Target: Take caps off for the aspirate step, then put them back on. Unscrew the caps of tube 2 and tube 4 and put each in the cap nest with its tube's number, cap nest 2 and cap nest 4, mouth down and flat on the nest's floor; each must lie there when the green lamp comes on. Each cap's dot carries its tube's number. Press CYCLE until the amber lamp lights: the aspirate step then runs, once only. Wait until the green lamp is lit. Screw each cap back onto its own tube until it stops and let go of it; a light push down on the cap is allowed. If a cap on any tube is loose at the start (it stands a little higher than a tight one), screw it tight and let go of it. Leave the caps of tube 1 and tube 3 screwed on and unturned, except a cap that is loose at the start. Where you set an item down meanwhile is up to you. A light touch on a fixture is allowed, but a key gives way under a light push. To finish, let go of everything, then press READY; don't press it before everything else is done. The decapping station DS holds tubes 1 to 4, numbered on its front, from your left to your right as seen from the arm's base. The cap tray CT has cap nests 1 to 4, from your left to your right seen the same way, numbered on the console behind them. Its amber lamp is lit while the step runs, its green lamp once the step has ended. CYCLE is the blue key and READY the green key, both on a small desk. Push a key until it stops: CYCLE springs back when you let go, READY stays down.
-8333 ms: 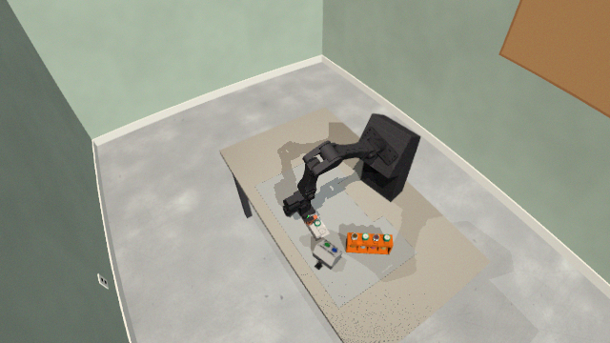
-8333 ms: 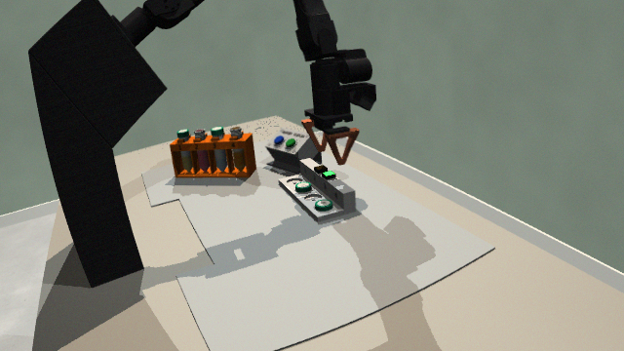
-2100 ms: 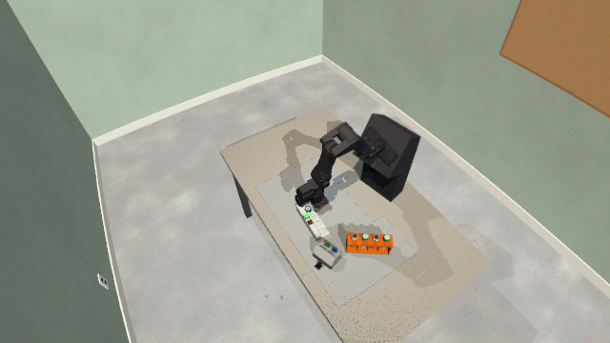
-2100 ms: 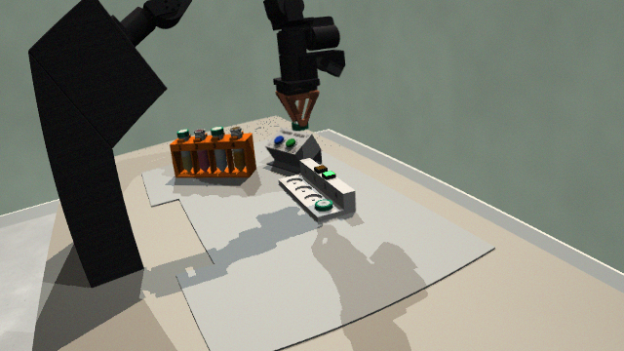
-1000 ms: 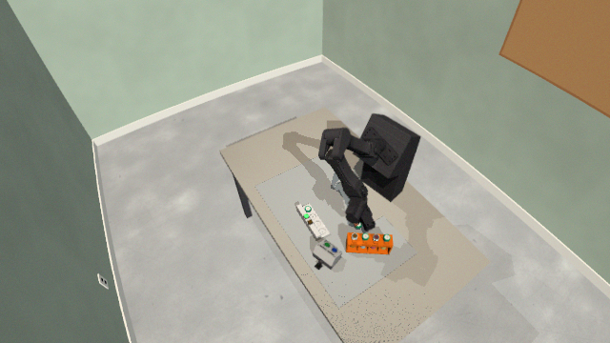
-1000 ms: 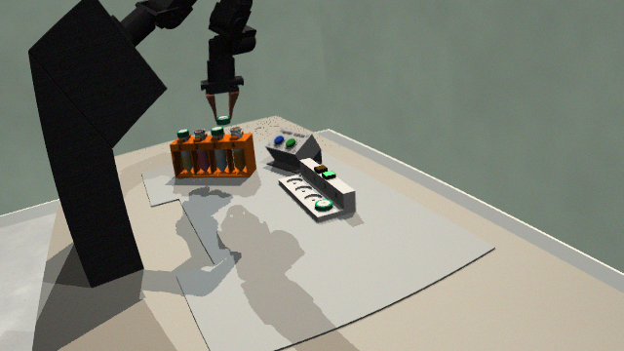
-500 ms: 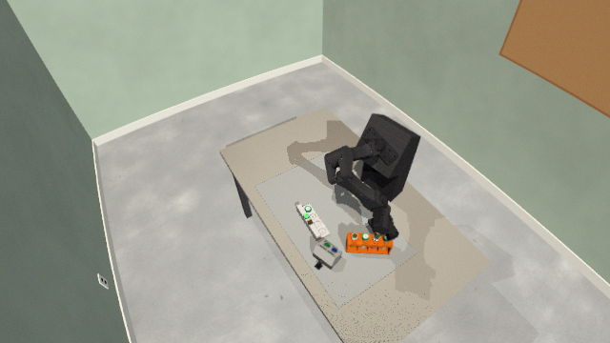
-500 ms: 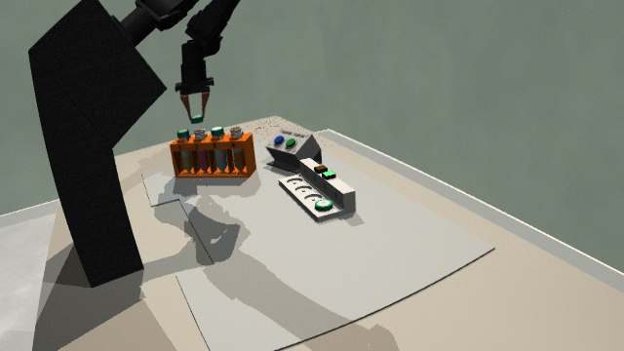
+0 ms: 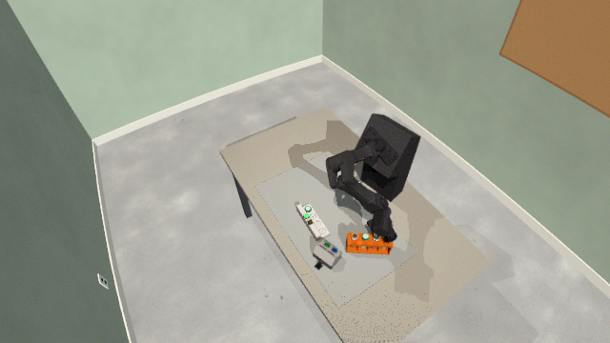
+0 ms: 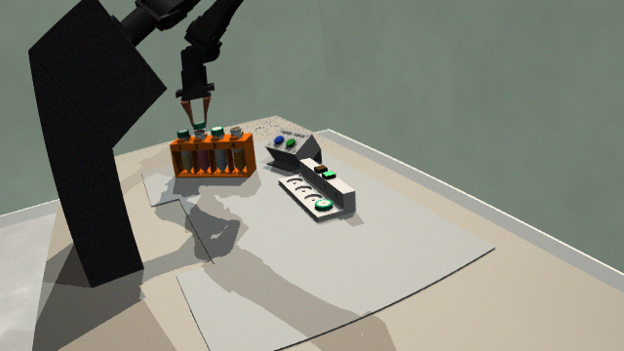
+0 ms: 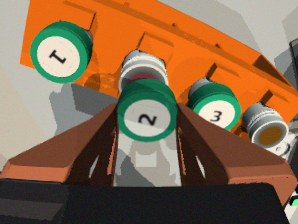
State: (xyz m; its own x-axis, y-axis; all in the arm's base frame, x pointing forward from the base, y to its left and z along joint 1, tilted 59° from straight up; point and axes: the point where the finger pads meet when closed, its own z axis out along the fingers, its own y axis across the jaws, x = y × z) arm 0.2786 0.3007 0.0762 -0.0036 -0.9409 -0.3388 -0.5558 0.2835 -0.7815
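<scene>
The cap 1 lies 5 cm behind my hand, 3 cm to the left of it and 3 cm below it. From my hand the other things lie so: green ready key: 22 cm ahead, 5 cm to the right, 8 cm below; blue cycle key: 20 cm ahead, 2 cm to the right, 8 cm below.
</scene>
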